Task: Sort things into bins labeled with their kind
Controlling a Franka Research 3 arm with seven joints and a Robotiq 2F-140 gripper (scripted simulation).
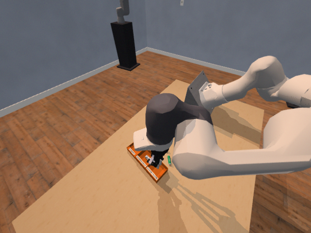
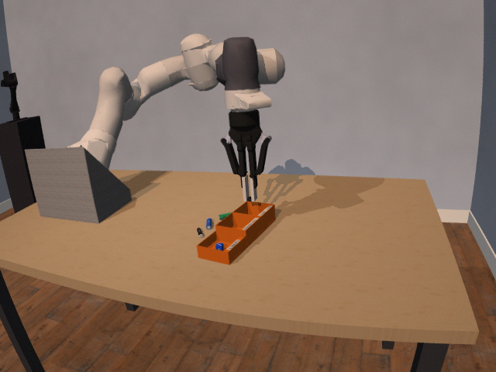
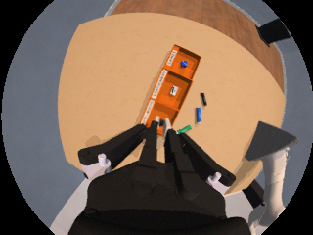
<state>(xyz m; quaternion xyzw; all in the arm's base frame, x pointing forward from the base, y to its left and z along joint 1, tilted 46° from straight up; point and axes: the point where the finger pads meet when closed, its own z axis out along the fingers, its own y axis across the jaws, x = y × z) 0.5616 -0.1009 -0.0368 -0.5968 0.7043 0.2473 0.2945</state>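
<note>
Right now my hand is 30 mm above the black piece. From my hand the other things lie so: white piece: 90 mm below, 80 mm to the right, 30 mm behind; green battery: 100 mm below, 80 mm behind, 40 mm to the left; blue cylinder: 120 mm behind, 100 mm below, 20 mm to the right.
</note>
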